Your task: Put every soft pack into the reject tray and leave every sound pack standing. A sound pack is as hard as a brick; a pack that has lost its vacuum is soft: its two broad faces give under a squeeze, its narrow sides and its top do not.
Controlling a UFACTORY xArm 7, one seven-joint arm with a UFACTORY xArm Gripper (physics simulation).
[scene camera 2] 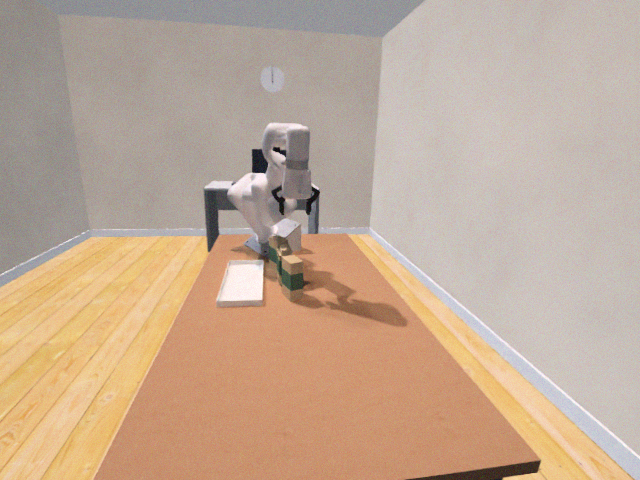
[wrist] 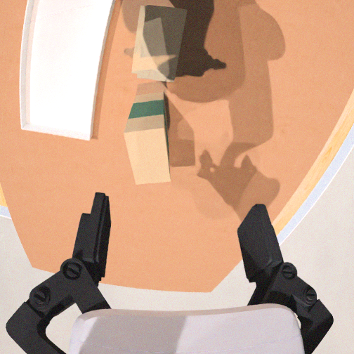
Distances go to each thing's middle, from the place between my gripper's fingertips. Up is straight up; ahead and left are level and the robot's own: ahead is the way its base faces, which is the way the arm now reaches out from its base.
Scene:
I see the white reject tray point(scene camera 2: 242, 285) 280 mm below my hand, 200 mm to the right of it and 60 mm behind it.

